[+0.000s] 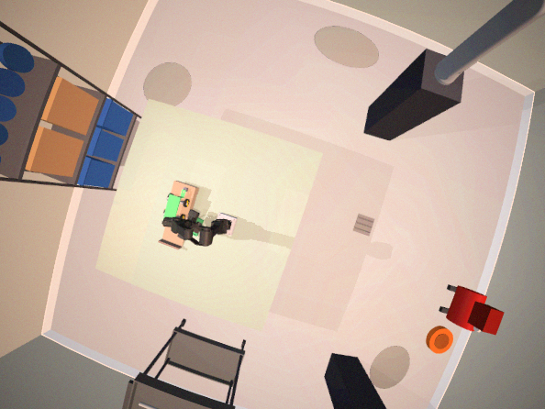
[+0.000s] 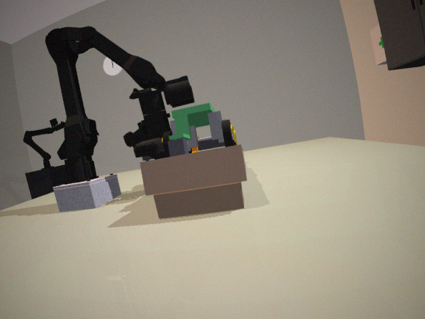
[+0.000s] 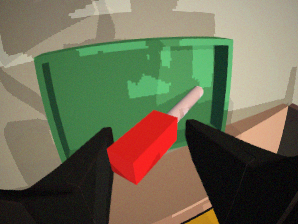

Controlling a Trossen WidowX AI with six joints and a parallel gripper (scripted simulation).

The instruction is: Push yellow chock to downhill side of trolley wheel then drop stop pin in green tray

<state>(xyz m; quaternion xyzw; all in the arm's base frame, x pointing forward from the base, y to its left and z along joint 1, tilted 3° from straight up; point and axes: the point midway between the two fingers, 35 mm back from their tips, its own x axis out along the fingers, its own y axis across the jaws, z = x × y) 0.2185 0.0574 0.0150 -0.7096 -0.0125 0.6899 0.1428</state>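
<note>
The red-headed stop pin is 10 mm to the left of my gripper tip. From my gripper tip the other things lie so: green tray (10 mm behind, 10 mm to the left, 40 mm below); tan ramp (110 mm ahead, 100 mm to the right, 10 mm above); yellow chock (70 mm ahead, 10 mm to the left, 50 mm above).
</note>
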